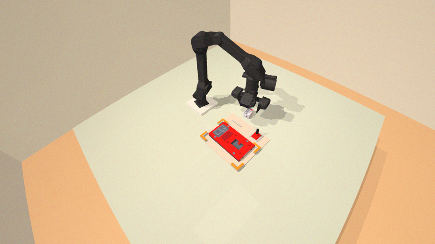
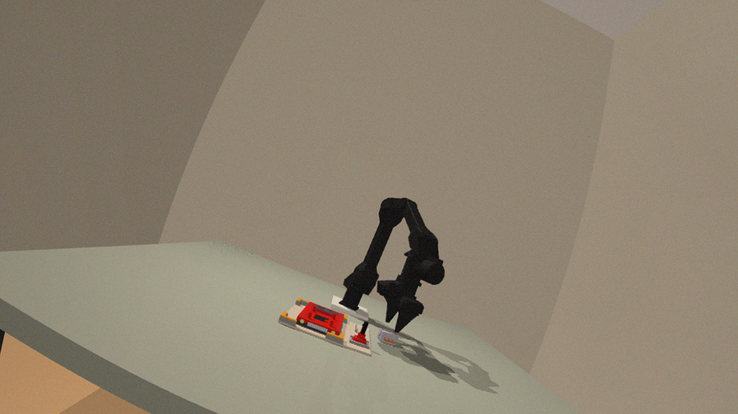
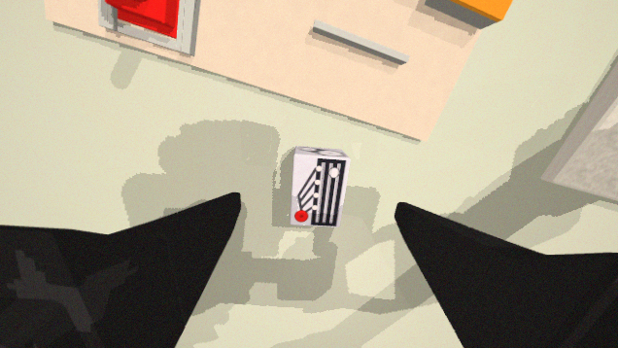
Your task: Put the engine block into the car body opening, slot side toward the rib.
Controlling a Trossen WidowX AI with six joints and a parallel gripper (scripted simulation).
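Now: the engine block 30 mm below my gripper tip.
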